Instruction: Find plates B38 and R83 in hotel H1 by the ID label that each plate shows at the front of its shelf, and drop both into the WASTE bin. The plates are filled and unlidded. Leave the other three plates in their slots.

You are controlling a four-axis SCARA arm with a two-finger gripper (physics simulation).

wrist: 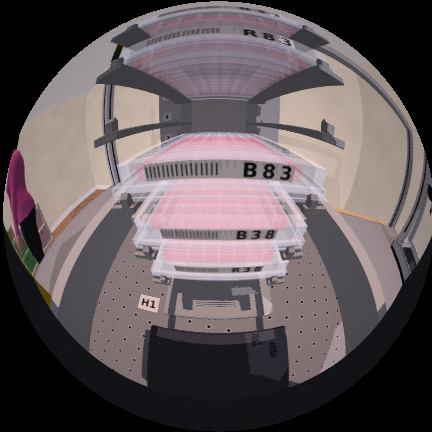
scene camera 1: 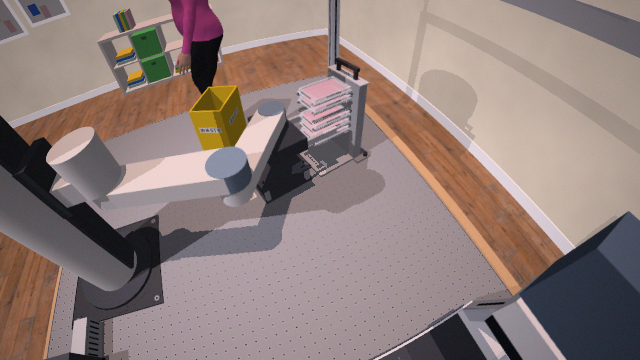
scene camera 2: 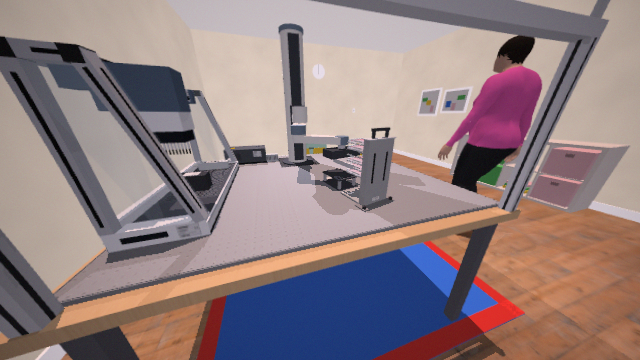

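Where they show: gripper, between the fingertips: (scene camera 1: 324,120); arm's base, origin of its link: (scene camera 1: 120,269) (scene camera 2: 297,162).
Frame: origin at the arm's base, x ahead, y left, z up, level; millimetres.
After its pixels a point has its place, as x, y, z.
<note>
Hotel H1 (scene camera 1: 359,117) @[831, 118, 183] (scene camera 2: 376,170) @[837, 175, 168] holds a stack of pink-filled plates. In the wrist view, plate R83 (wrist: 215,62) is high up, under a top plate whose label is cut off. A free slot lies below it, then plate B83 (wrist: 220,171) @[681, 154, 189], plate B38 (wrist: 219,220) @[686, 155, 166] and plate R38 (wrist: 215,269) @[681, 156, 135] at the bottom. My gripper (wrist: 218,204) @[740, 168, 164] (scene camera 1: 324,123) @[740, 168, 164] reaches in from both sides and is shut on plate B38, which sits level at its shelf. Its fingertips are hidden behind B83 and the shelf brackets. The yellow WASTE bin (scene camera 1: 231,120) @[474, 341, 137] stands left of the hotel.
A low black stand (scene camera 2: 340,178) @[644, 105, 73] is in front of the hotel, below the gripper. The arm's forearm (scene camera 1: 262,137) @[533, 29, 276] passes close beside the bin. A person in pink (scene camera 1: 202,22) (scene camera 2: 506,110) stands beyond the bench. A large framed machine (scene camera 2: 140,150) @[851, -549, 298] stands at the bench's other end.
</note>
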